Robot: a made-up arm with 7 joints.
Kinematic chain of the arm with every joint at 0, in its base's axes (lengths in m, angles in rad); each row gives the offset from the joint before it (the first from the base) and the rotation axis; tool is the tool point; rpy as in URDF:
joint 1: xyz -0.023 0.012 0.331 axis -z
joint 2: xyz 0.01 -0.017 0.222 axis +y
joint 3: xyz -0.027 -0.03 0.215 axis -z
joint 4: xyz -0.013 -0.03 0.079 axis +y
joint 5: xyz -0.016 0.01 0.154 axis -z
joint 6: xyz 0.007 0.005 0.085 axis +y
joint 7: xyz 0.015 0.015 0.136 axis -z
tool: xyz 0.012 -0.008 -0.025 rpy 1.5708 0 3.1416
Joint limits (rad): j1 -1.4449..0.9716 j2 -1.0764..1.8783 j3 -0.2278..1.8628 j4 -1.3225..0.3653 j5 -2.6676..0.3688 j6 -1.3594..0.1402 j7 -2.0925..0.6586
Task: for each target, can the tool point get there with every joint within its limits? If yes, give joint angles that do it. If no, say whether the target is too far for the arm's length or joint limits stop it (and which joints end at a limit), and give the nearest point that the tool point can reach.
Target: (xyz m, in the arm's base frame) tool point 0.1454 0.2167 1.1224
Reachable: yes | joints -0.3894 0.4782 1.3138 -0.3930 -1.1617 -0.1358 -0.8969
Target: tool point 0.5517 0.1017 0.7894
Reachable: yes | joints 0.0814 1.3507 1.1307 -0.5470 -0.0344 -0.2106 -0.8010
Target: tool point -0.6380 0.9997 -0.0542
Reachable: no: too far | nearest point -0.1768 0.5333 0.3382 | short by 0.764 m
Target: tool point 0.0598 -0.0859 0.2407
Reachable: no: joint limits stop it (at a limit: joint 1, joint 2, joint 3, joint 4, joint 5, joint 6, joint 7) | nearest point 0.3013 -0.0512 0.3698 | short by 0.276 m
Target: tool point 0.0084 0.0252 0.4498
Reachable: no: joint limits stop it (at a limit: joint 2, joint 3, joint 4, joint 6, joint 7) | nearest point 0.2836 0.1409 0.3948 | short by 0.304 m
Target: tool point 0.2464 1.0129 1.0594
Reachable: no: too far | nearest point 0.1431 0.5889 0.8434 | short by 0.487 m
